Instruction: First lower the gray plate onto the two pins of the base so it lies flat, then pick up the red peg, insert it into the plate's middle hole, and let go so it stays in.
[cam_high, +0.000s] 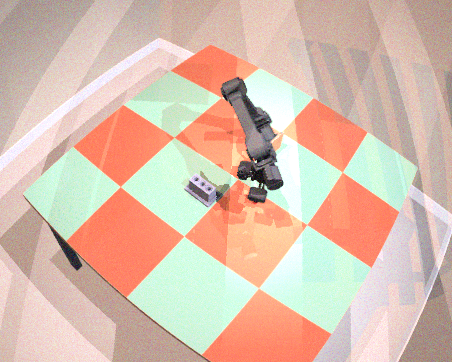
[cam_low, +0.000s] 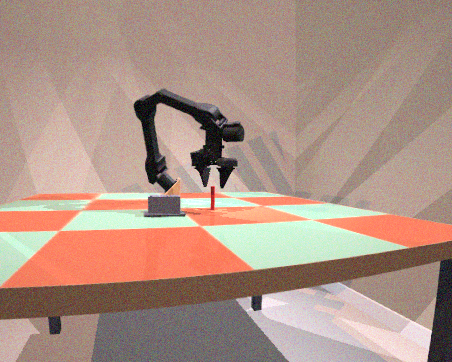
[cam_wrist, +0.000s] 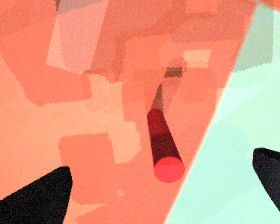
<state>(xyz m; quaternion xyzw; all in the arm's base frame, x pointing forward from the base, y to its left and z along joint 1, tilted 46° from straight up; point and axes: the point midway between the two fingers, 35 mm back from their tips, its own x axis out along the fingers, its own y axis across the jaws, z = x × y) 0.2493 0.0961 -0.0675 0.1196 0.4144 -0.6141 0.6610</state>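
Now: gripper tip 40 mm above the red peg. Round my gripper tip: gray plate: 180 mm to the right, 90 mm ahead, 30 mm below; flat base: 180 mm to the right, 90 mm ahead, 70 mm below.
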